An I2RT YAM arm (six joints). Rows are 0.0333 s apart.
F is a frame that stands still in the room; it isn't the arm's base.
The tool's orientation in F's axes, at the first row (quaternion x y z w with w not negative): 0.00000, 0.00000, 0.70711, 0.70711
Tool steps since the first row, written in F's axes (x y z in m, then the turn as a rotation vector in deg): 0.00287, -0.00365, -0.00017, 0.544, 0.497, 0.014; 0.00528, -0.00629, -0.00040, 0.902, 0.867, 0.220; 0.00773, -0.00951, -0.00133, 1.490, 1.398, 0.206; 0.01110, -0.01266, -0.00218, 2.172, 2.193, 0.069; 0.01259, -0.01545, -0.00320, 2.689, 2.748, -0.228; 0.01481, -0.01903, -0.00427, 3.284, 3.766, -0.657; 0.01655, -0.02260, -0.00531, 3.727, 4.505, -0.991; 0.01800, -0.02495, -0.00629, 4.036, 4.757, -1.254; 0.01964, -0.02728, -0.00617, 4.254, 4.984, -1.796; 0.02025, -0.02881, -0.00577, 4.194, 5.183, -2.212; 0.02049, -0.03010, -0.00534, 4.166, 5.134, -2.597; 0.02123, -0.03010, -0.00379, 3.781, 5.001, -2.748
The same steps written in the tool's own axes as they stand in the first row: -0.00365, -0.00287, -0.00017, 0.497, -0.544, 0.014; -0.00629, -0.00528, -0.00040, 0.867, -0.902, 0.220; -0.00951, -0.00773, -0.00133, 1.398, -1.490, 0.206; -0.01266, -0.01110, -0.00218, 2.193, -2.172, 0.069; -0.01545, -0.01259, -0.00320, 2.748, -2.689, -0.228; -0.01903, -0.01481, -0.00427, 3.766, -3.284, -0.657; -0.02260, -0.01655, -0.00531, 4.505, -3.727, -0.991; -0.02495, -0.01800, -0.00629, 4.757, -4.036, -1.254; -0.02728, -0.01964, -0.00617, 4.984, -4.254, -1.796; -0.02881, -0.02025, -0.00577, 5.183, -4.194, -2.212; -0.03010, -0.02049, -0.00534, 5.134, -4.166, -2.597; -0.03010, -0.02123, -0.00379, 5.001, -3.781, -2.748
